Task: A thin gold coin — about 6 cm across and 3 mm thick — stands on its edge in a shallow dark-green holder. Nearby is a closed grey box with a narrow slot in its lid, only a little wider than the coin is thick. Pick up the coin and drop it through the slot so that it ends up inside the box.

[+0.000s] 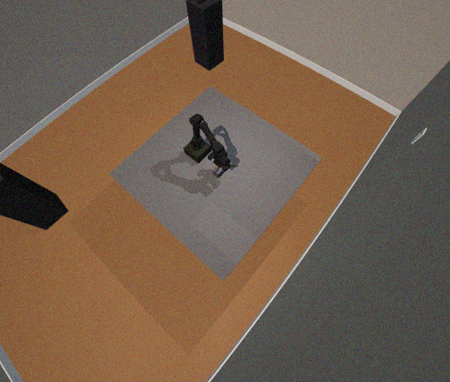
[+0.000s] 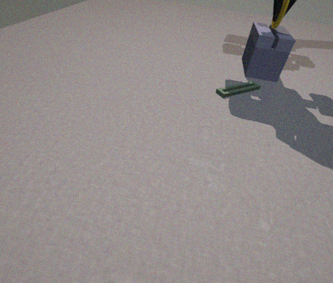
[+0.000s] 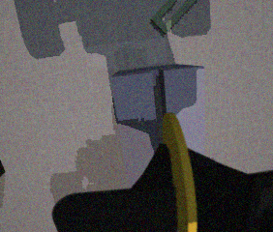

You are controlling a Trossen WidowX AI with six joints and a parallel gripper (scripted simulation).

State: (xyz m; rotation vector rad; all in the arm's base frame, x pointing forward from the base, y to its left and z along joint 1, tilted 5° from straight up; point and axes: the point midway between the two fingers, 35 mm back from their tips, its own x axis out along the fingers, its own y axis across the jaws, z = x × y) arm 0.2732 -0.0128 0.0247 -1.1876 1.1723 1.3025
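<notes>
My gripper tip is now 20 mm below the gold coin.
</notes>
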